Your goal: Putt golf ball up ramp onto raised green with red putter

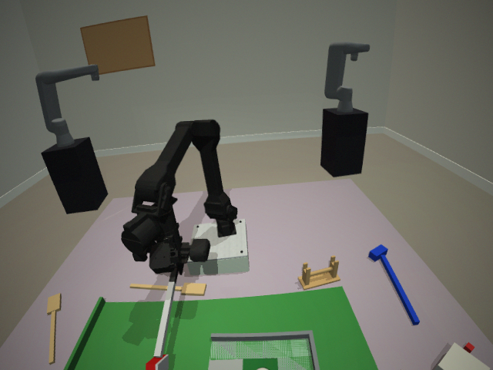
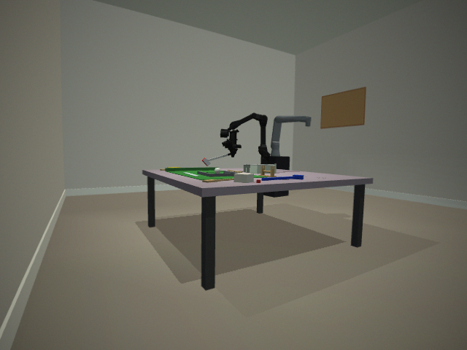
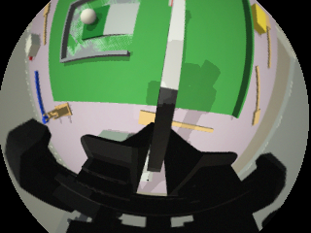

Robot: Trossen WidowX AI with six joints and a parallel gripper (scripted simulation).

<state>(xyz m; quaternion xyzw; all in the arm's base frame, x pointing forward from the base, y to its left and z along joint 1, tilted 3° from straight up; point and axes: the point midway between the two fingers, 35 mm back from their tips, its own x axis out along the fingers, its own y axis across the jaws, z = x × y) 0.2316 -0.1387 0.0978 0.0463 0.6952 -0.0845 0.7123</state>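
Right now the red putter is 12 cm ahead of my gripper tip and 2 cm to the right of it. Round my gripper tip: wooden rack 40 cm to the left, 9 cm below; then white golf ball 26 cm ahead, 17 cm to the left, 9 cm below; then green mat 24 cm ahead, 6 cm to the left, 12 cm below.
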